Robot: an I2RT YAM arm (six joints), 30 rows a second.
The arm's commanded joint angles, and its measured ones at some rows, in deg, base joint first. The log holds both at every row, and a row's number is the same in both.
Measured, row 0:
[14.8, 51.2, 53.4, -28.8, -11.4, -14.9]
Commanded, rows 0 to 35:
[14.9, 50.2, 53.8, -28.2, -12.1, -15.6]
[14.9, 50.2, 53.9, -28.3, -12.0, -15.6]
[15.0, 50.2, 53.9, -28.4, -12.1, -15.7]
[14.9, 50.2, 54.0, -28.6, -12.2, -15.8]
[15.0, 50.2, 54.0, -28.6, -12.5, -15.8]
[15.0, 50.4, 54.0, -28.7, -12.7, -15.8]
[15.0, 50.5, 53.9, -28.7, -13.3, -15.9]
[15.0, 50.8, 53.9, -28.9, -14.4, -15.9]
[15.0, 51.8, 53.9, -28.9, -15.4, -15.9]
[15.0, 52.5, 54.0, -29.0, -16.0, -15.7]
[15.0, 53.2, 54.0, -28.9, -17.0, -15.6]
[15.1, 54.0, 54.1, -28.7, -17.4, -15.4]
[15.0, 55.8, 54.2, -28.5, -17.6, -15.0]
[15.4, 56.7, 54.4, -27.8, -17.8, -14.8]
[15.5, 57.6, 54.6, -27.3, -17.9, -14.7]
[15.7, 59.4, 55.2, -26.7, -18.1, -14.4]
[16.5, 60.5, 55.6, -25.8, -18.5, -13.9]
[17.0, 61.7, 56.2, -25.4, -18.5, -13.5]
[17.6, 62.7, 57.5, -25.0, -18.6, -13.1]
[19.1, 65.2, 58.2, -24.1, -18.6, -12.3]
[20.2, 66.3, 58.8, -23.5, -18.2, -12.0]
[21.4, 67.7, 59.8, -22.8, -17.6, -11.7]
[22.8, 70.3, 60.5, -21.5, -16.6, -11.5]
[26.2, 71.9, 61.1, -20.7, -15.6, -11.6]
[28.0, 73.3, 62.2, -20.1, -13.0, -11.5]
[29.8, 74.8, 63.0, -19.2, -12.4, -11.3]
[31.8, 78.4, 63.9, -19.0, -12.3, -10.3]
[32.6, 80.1, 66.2, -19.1, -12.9, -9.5]
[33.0, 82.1, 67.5, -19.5, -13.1, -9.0]
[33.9, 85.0, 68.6, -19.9, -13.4, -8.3]
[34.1, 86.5, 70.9, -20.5, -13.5, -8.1]
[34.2, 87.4, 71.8, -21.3, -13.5, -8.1]
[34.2, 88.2, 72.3, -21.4, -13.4, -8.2]
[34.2, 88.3, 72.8, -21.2, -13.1, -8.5]
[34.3, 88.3, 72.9, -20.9, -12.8, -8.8]
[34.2, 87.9, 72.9, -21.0, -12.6, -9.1]
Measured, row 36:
[34.4, 89.3, 69.7, -22.3, -14.0, -9.7]
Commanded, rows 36 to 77:
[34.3, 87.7, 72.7, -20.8, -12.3, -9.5]
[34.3, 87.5, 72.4, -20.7, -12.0, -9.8]
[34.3, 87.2, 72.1, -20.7, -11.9, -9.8]
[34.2, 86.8, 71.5, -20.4, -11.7, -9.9]
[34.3, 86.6, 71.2, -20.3, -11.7, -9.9]
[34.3, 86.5, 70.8, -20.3, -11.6, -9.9]
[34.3, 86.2, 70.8, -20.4, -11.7, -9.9]
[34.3, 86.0, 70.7, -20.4, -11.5, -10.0]
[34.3, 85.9, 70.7, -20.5, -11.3, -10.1]
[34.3, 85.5, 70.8, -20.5, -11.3, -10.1]
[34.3, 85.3, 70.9, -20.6, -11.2, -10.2]
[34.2, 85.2, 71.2, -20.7, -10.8, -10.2]
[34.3, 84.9, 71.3, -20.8, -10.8, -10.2]
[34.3, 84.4, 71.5, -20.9, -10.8, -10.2]
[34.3, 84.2, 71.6, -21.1, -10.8, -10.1]
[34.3, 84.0, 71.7, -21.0, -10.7, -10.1]
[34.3, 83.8, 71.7, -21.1, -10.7, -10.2]
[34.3, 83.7, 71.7, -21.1, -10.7, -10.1]
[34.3, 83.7, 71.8, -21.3, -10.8, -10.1]
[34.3, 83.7, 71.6, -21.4, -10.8, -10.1]
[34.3, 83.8, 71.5, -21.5, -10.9, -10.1]
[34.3, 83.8, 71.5, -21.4, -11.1, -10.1]
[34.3, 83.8, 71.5, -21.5, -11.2, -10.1]
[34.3, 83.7, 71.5, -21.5, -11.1, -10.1]
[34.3, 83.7, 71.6, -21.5, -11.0, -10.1]
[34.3, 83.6, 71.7, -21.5, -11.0, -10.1]
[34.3, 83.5, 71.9, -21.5, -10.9, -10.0]
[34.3, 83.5, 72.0, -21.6, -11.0, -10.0]
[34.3, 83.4, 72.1, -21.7, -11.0, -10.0]
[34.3, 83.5, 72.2, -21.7, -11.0, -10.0]
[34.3, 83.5, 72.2, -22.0, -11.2, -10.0]
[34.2, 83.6, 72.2, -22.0, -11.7, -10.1]
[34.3, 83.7, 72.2, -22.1, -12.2, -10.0]
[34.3, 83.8, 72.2, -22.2, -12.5, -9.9]
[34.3, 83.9, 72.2, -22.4, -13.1, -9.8]
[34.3, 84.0, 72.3, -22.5, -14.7, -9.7]
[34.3, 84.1, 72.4, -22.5, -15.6, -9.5]
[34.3, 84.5, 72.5, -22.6, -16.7, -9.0]
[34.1, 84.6, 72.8, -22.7, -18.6, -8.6]
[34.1, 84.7, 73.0, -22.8, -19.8, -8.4]
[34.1, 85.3, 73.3, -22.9, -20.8, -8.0]
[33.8, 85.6, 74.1, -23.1, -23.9, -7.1]
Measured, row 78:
[34.3, 85.8, 70.0, -23.0, -16.1, -9.3]
